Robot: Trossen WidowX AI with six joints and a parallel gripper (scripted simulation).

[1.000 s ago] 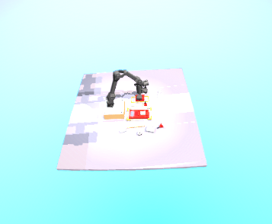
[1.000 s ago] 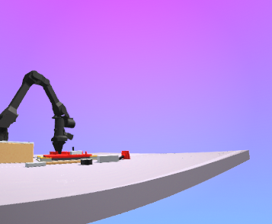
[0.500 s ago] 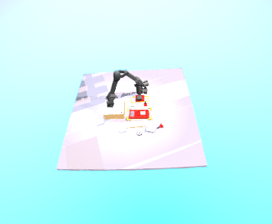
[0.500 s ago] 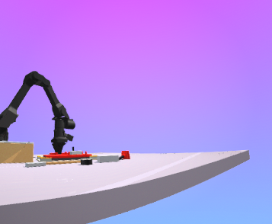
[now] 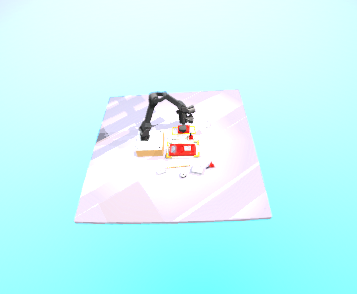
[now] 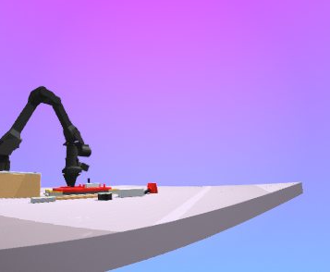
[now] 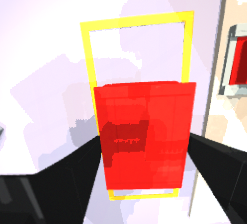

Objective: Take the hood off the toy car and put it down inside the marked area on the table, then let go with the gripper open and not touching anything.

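The red hood is 1 cm above my gripper tip. Also, from my gripper tip: black wheel: 44 cm to the right, 3 cm ahead.
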